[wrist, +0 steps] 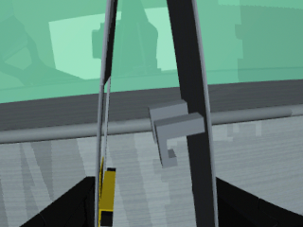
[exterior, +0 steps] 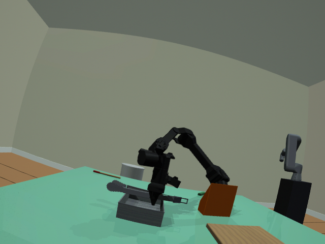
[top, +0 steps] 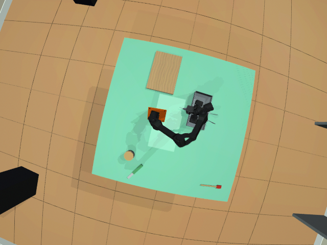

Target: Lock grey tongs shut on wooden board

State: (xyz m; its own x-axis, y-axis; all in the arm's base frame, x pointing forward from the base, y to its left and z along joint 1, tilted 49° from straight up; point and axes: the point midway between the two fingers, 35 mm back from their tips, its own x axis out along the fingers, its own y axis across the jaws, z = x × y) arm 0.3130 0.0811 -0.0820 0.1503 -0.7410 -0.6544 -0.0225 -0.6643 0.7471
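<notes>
Right now my gripper tip is 20 mm past the yellow lock piece, 10 mm to the left of it and 40 mm below it. The rest, counted from my gripper tip: tan round object: 420 mm behind, 510 mm to the right; then wooden board: 340 mm behind, 270 mm to the left, 20 mm below; then grey roasting tin: 40 mm ahead, 30 mm to the left.
</notes>
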